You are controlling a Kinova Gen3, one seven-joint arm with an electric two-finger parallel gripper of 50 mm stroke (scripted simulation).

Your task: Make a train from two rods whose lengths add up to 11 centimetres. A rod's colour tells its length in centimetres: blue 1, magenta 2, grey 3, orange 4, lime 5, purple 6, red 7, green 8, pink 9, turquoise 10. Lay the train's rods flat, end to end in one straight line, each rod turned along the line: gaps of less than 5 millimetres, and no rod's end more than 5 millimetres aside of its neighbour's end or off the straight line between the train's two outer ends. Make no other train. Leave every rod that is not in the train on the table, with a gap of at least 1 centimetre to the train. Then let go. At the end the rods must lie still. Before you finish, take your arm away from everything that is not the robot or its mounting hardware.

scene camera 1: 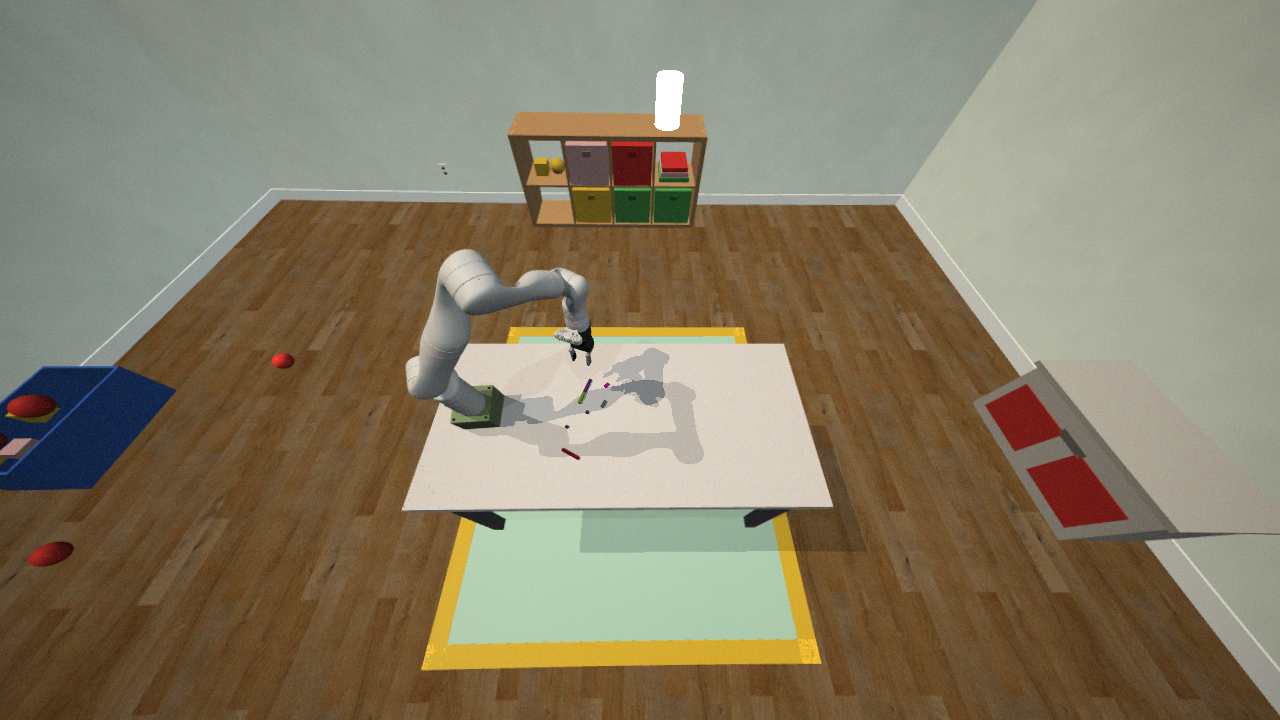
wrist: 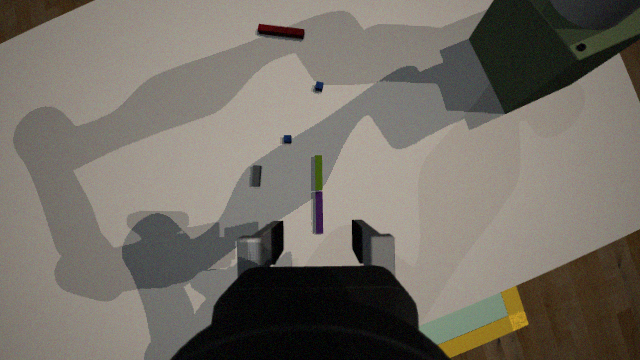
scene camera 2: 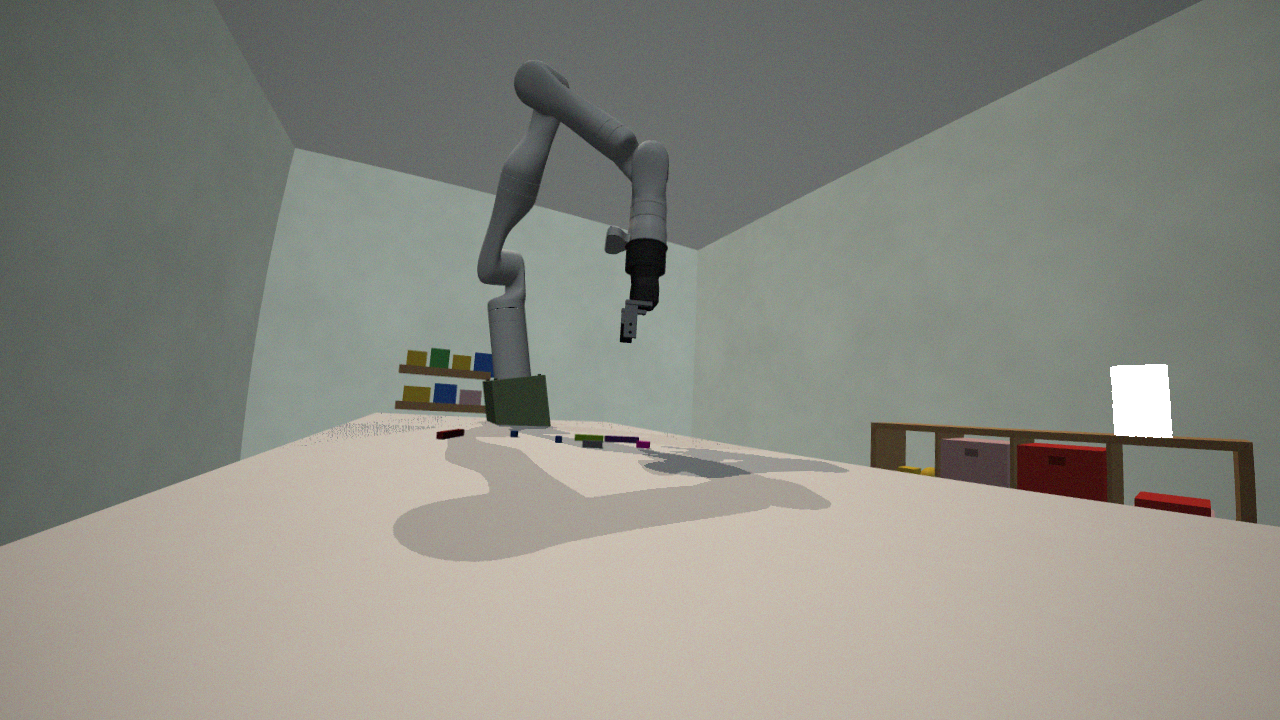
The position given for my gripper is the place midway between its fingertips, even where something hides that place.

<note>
In view: my gripper (scene camera 2: 627, 340).
My gripper shows as well in the wrist view (wrist: 317, 235).
</note>
